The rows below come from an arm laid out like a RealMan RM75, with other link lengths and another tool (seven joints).
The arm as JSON. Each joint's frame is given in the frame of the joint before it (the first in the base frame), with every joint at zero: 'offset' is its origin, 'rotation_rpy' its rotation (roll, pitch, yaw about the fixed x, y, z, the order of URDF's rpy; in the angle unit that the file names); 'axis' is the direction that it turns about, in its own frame. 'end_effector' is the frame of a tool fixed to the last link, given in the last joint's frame.
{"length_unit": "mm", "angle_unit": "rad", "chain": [
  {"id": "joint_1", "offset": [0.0, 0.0, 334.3], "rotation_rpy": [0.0, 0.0, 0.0], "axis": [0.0, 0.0, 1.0]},
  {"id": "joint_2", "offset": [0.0, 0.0, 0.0], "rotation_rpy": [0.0, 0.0, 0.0], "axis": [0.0, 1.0, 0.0]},
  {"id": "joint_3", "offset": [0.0, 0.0, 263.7], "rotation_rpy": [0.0, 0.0, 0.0], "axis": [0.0, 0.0, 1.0]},
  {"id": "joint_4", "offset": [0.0, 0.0, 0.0], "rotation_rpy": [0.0, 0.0, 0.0], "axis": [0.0, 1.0, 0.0]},
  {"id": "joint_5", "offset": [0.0, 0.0, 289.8], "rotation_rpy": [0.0, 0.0, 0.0], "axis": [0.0, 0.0, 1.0]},
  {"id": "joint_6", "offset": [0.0, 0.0, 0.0], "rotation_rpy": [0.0, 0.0, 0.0], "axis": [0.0, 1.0, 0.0]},
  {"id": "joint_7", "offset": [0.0, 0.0, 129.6], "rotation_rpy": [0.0, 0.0, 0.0], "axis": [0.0, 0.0, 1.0]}
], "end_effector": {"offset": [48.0, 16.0, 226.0], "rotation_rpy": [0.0, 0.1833, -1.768]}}
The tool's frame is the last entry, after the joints.
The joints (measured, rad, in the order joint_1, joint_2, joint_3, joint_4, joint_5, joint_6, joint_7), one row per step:
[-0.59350, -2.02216, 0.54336, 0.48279, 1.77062, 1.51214, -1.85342]
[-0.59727, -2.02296, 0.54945, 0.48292, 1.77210, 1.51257, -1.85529]
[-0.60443, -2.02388, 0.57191, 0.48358, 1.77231, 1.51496, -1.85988]
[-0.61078, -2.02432, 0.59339, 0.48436, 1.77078, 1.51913, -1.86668]
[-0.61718, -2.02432, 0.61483, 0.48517, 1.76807, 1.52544, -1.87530]
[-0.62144, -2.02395, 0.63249, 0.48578, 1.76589, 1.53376, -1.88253]
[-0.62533, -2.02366, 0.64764, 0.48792, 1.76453, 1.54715, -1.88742]
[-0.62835, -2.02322, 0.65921, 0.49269, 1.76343, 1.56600, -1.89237]
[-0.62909, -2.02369, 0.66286, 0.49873, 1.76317, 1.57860, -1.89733]
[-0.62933, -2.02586, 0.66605, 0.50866, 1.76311, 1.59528, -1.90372]
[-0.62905, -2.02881, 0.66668, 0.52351, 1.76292, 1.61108, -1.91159]
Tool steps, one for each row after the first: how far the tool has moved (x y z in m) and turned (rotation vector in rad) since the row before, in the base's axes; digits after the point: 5 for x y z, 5 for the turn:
[0.00273, -0.00067, -0.00281, -0.00711, 0.00238, -0.00568]
[0.00663, -0.00300, -0.00776, -0.02052, 0.00770, -0.01617]
[0.00642, -0.00322, -0.00661, -0.02037, 0.00460, -0.01474]
[0.00679, -0.00365, -0.00600, -0.02145, 0.00241, -0.01498]
[0.00550, -0.00409, -0.00475, -0.01927, 0.00101, -0.01337]
[0.00627, -0.00524, -0.00373, -0.01838, -0.00005, -0.01790]
[0.00683, -0.00605, -0.00180, -0.01717, -0.00269, -0.02066]
[0.00397, -0.00332, 0.00036, -0.00840, -0.00340, -0.01115]
[0.00529, -0.00439, 0.00073, -0.00973, -0.00525, -0.01450]
[0.00534, -0.00332, 0.00238, -0.00546, -0.00497, -0.01392]

